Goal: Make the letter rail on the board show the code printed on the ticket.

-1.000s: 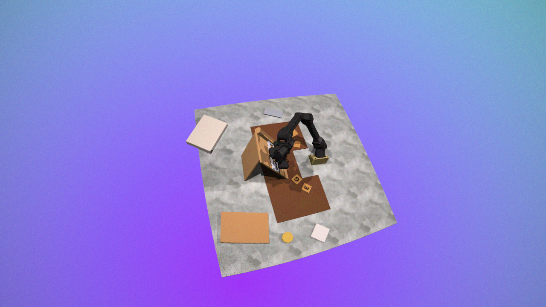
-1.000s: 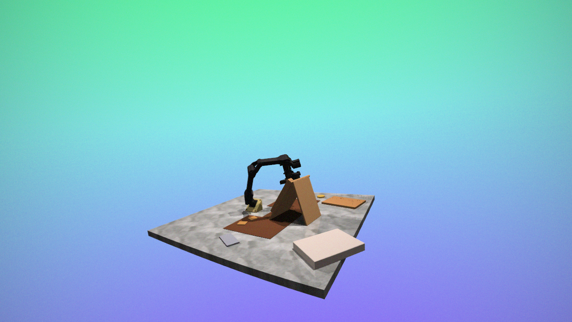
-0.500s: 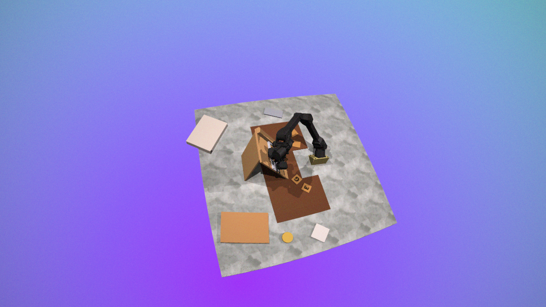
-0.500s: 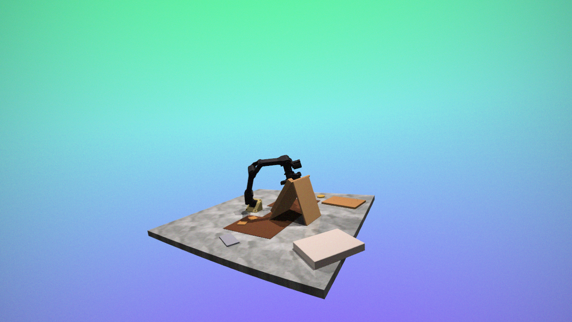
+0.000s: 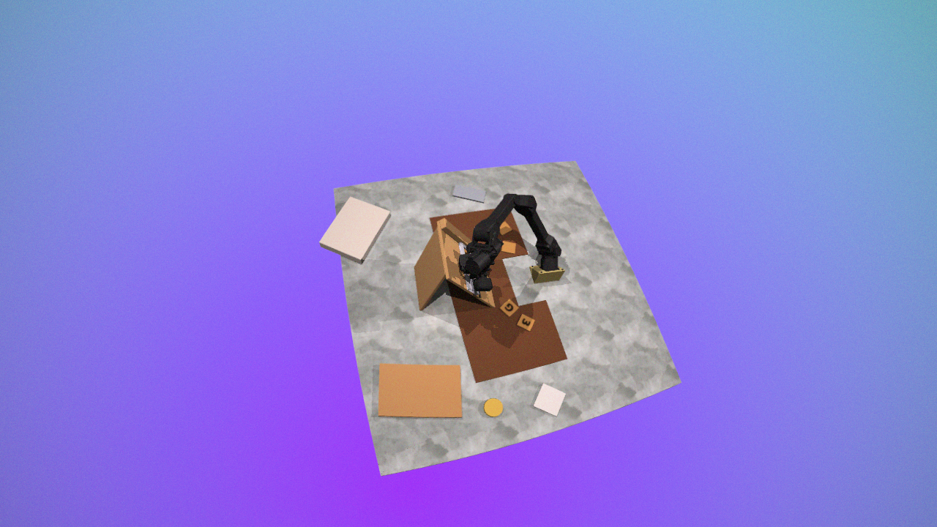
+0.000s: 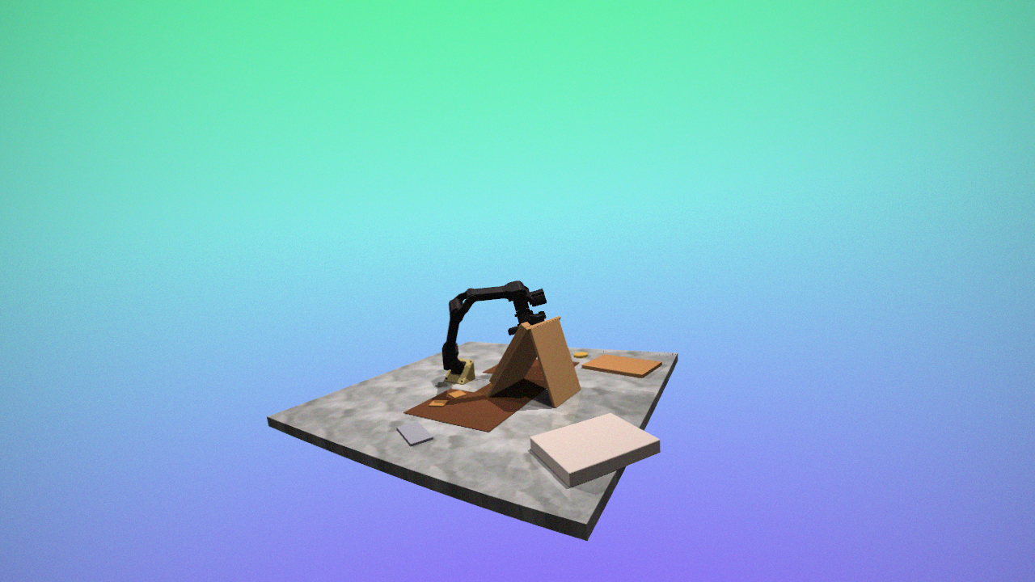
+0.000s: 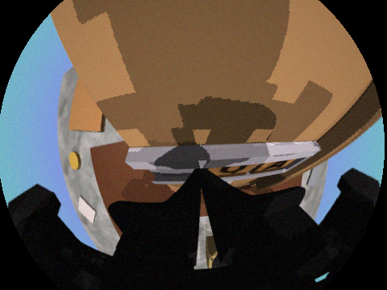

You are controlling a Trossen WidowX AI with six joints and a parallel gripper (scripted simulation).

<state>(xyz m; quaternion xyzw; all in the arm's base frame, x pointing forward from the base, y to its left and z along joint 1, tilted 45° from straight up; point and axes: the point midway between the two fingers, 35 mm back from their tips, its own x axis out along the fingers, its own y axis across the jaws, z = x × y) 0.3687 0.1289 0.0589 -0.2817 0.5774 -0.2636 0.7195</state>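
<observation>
Right now my gripper tip is 80 mm above the white ticket, 50 mm past it and 30 mm to the left of it. The rest, counted from my gripper tip: orange panel: 350 mm to the left, 250 mm ahead, 160 mm below; then brown mat: 170 mm behind, 160 mm below, 40 mm to the right; then yellow disc: 460 mm to the left, 160 mm below.
</observation>
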